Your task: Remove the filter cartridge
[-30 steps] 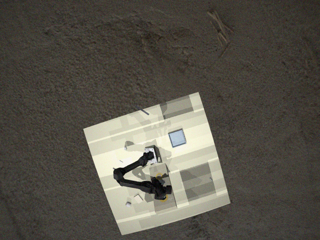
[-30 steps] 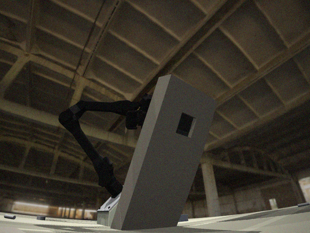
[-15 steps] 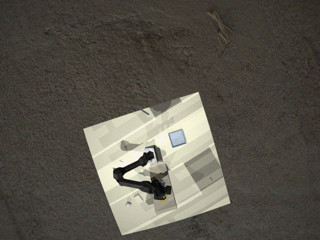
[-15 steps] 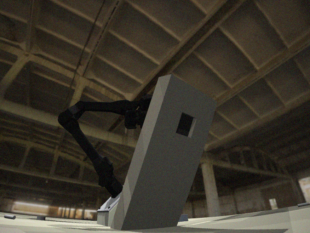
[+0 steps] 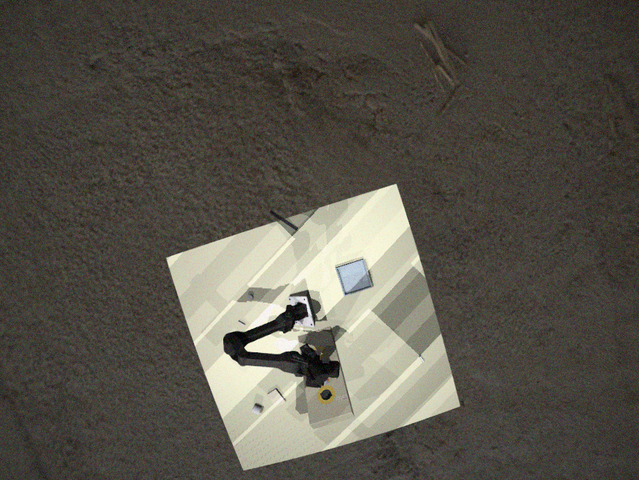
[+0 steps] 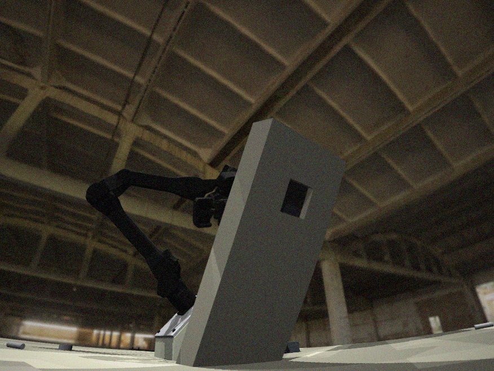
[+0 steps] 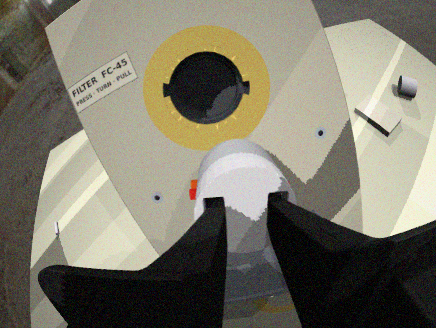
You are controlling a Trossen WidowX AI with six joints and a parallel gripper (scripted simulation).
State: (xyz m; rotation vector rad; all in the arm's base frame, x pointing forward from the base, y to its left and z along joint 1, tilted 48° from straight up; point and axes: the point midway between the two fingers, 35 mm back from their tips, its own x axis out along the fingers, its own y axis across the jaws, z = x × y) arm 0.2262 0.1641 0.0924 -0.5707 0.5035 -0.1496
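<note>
Now: gripper tip 1 cm short of the round filter cartridge and 1 cm above it. Round my gripper tip: short bar: 14 cm behind, 47 cm to the right, 26 cm below; then flat white block: 22 cm ahead, 28 cm to the right, 25 cm below; then blue-grey tray: 37 cm behind, 23 cm to the left, 25 cm below.
</note>
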